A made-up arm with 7 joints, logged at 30 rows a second.
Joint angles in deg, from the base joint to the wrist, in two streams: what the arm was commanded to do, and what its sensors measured. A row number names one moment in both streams.
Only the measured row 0 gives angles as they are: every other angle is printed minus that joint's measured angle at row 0.
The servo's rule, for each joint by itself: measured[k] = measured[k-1] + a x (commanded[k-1-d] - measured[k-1]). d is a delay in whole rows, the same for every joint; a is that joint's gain. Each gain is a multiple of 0.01, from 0.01 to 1. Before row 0 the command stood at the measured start. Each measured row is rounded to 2 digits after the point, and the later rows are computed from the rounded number. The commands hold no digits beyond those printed.
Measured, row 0:
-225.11, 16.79, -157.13, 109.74, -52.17, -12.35, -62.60
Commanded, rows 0 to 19:
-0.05, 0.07, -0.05, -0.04, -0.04, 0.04, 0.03
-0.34, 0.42, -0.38, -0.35, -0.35, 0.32, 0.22
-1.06, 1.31, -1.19, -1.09, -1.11, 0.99, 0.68
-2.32, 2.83, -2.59, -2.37, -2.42, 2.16, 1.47
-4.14, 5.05, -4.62, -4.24, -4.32, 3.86, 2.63
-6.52, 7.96, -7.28, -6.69, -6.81, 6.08, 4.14
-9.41, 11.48, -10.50, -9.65, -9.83, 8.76, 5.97
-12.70, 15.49, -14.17, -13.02, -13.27, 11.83, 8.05
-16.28, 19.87, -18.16, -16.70, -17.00, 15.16, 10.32
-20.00, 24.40, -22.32, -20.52, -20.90, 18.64, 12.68
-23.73, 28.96, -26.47, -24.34, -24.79, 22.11, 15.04
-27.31, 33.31, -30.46, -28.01, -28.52, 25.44, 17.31
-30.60, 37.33, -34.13, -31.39, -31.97, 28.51, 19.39
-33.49, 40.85, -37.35, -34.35, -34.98, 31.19, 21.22
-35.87, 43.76, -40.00, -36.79, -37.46, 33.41, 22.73
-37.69, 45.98, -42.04, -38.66, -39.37, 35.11, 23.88
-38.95, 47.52, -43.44, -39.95, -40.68, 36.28, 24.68
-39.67, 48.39, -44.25, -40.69, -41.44, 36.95, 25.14
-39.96, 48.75, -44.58, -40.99, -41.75, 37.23, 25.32
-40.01, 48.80, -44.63, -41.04, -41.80, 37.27, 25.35
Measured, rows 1 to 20:
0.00, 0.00, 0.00, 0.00, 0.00, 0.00, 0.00
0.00, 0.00, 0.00, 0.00, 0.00, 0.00, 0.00
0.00, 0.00, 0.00, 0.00, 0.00, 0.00, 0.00
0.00, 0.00, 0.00, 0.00, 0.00, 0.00, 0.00
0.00, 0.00, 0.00, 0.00, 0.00, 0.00, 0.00
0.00, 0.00, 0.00, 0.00, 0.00, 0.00, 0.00
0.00, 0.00, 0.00, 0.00, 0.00, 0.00, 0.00
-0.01, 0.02, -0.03, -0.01, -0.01, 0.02, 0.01
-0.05, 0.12, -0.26, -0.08, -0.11, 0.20, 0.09
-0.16, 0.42, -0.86, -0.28, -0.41, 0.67, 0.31
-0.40, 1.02, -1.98, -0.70, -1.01, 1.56, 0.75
-0.81, 2.03, -3.70, -1.41, -2.00, 2.94, 1.46
-1.44, 3.51, -6.03, -2.47, -3.44, 4.82, 2.48
-2.32, 5.50, -8.94, -3.91, -5.36, 7.18, 3.81
-3.46, 8.00, -12.34, -5.73, -7.73, 9.97, 5.42
-4.87, 10.97, -16.12, -7.92, -10.51, 13.08, 7.28
-6.53, 14.33, -20.15, -10.44, -13.63, 16.42, 9.33
-8.42, 17.99, -24.26, -13.22, -16.98, 19.83, 11.50
-10.50, 21.82, -28.29, -16.18, -20.44, 23.20, 13.71
-12.71, 25.70, -32.09, -19.22, -23.90, 26.39, 15.87
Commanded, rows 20 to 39:
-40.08, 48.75, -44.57, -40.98, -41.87, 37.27, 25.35
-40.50, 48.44, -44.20, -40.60, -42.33, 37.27, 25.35
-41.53, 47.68, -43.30, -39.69, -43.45, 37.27, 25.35
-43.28, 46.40, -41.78, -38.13, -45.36, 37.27, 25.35
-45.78, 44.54, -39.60, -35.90, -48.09, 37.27, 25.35
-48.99, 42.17, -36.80, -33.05, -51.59, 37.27, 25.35
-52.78, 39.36, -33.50, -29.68, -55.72, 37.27, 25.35
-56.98, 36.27, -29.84, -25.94, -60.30, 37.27, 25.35
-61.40, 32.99, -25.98, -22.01, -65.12, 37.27, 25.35
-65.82, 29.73, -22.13, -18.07, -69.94, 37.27, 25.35
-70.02, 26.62, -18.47, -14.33, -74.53, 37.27, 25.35
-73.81, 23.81, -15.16, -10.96, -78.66, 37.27, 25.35
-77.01, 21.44, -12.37, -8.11, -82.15, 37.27, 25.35
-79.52, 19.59, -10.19, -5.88, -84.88, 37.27, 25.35
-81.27, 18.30, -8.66, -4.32, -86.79, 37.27, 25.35
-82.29, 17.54, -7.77, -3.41, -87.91, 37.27, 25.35
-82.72, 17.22, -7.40, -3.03, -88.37, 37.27, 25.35
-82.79, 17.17, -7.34, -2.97, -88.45, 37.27, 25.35
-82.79, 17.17, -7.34, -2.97, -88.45, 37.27, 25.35
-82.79, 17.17, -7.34, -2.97, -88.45, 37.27, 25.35
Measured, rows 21 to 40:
-15.00, 29.49, -35.51, -22.25, -27.22, 29.27, 17.90
-17.30, 33.06, -38.43, -25.16, -30.29, 31.75, 19.74
-19.54, 36.29, -40.78, -27.86, -33.01, 33.77, 21.31
-21.68, 39.10, -42.51, -30.28, -35.31, 35.28, 22.59
-23.66, 41.42, -43.64, -32.36, -37.15, 36.28, 23.56
-25.45, 43.25, -44.25, -34.09, -38.53, 36.85, 24.23
-27.05, 44.64, -44.50, -35.48, -39.51, 37.10, 24.66
-28.48, 45.67, -44.55, -36.58, -40.22, 37.20, 24.92
-29.80, 46.36, -44.32, -37.38, -40.85, 37.24, 25.08
-31.09, 46.69, -43.66, -37.84, -41.63, 37.26, 25.18
-32.43, 46.62, -42.44, -37.90, -42.75, 37.27, 25.24
-33.90, 46.10, -40.59, -37.50, -44.35, 37.27, 25.28
-35.56, 45.12, -38.13, -36.61, -46.52, 37.27, 25.31
-37.45, 43.68, -35.12, -35.22, -49.28, 37.27, 25.33
-39.60, 41.83, -31.69, -33.36, -52.59, 37.27, 25.34
-42.00, 39.62, -27.98, -31.09, -56.35, 37.27, 25.34
-44.62, 37.15, -24.18, -28.49, -60.43, 37.27, 25.34
-47.41, 34.52, -20.47, -25.66, -64.66, 37.27, 25.34
-50.31, 31.84, -17.02, -22.72, -68.86, 37.27, 25.34
-53.25, 29.24, -14.00, -19.80, -72.85, 37.27, 25.34

